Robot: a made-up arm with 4 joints.
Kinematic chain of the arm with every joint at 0, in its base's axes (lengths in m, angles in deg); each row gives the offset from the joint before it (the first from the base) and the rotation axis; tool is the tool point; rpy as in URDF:
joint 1: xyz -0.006 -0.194 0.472 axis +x
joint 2: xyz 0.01 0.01 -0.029 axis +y
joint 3: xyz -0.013 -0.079 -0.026 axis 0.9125 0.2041 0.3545
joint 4: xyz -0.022 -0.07 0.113 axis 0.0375 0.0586 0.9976
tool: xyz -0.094 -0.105 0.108 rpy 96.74 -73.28 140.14
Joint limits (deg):
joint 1: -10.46..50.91
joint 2: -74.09..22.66
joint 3: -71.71..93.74
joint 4: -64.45..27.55
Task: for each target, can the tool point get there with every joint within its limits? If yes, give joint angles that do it. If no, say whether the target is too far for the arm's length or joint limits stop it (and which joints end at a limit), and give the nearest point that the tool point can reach.
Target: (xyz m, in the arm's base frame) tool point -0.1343 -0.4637 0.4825
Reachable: yes | joints 23.74 -1.25 30.55 -54.77
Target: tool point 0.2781 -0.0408 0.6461
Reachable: no: joint limits stop it (at a limit: joint 1, joint 2, joint 4) | nearest point -0.0516 -0.0925 0.6860 | short by 0.336 m
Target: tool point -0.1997 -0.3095 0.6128
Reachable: yes | joints 3.95 -4.70 -8.65 -44.06
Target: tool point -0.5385 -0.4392 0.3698
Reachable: no: too far | nearest point -0.2707 -0.3527 0.4058 | short by 0.284 m
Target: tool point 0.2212 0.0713 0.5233
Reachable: no: joint limits stop it (at a limit: joint 1, joint 2, joint 3, joint 4) | nearest point -0.0516 0.0415 0.4768 | short by 0.278 m
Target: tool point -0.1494 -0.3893 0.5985
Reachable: yes | joints 29.51 9.65 -18.18 -24.96
